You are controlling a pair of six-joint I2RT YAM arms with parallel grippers.
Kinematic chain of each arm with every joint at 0, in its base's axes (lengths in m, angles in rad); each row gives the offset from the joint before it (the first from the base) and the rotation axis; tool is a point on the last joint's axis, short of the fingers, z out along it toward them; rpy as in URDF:
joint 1: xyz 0 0 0.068 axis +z
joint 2: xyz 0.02 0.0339 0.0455 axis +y
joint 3: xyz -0.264 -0.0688 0 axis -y
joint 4: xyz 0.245 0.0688 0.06 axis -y
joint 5: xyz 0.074 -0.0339 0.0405 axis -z
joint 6: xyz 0.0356 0 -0.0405 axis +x
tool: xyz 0 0 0 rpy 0 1.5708 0
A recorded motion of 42 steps. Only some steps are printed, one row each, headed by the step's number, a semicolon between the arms.
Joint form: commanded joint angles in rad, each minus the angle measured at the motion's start. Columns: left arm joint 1, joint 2, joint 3, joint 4, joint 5, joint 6; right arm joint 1, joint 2, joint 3, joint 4, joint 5, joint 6.
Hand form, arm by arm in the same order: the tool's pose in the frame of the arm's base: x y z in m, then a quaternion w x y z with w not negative. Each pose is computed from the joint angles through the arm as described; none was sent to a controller.
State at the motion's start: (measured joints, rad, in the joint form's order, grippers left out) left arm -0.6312 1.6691 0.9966 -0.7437 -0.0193 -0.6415; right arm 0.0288 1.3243 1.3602 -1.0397 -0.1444 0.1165
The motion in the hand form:
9: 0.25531 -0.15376 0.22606 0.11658 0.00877 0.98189 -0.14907; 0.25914 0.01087 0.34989 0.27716 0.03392 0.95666 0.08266
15: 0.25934 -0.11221 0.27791 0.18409 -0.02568 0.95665 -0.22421; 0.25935 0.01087 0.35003 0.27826 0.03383 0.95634 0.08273
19: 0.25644 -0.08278 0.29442 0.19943 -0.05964 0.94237 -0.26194; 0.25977 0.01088 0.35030 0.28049 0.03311 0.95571 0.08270
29: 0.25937 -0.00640 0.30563 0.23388 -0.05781 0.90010 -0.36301; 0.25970 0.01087 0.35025 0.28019 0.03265 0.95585 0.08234
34: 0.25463 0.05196 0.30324 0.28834 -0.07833 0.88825 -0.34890; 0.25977 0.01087 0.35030 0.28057 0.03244 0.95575 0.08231
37: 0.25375 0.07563 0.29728 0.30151 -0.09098 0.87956 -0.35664; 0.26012 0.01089 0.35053 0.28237 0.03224 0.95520 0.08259
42: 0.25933 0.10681 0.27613 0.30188 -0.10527 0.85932 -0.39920; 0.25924 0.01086 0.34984 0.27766 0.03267 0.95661 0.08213
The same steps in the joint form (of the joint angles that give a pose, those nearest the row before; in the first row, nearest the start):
9: 0.1060 -0.1263 0.1110 -0.0374 0.1614 0.1087; -0.0042 0.0095 0.0210 -0.0038 0.0179 0.0164
15: 0.2552 -0.2697 0.1530 -0.0427 0.2788 0.1404; -0.0042 0.0095 0.0210 -0.0015 0.0179 0.0164
19: 0.3647 -0.3346 0.1530 -0.0591 0.3727 0.1415; -0.0042 0.0095 0.0210 0.0031 0.0179 0.0152
29: 0.6966 -0.3635 0.1526 -0.0794 0.7340 0.3521; -0.0042 0.0095 0.0210 0.0023 0.0183 0.0141
34: 0.9308 -0.3498 0.1526 -0.0946 0.8179 0.5226; -0.0042 0.0095 0.0210 0.0031 0.0183 0.0137
37: 1.0227 -0.3197 0.1526 -0.0950 0.8770 0.5791; -0.0042 0.0096 0.0210 0.0069 0.0179 0.0137
42: 1.1280 -0.2220 0.1526 -0.0919 1.0067 0.6565; -0.0042 0.0095 0.0206 -0.0026 0.0183 0.0137

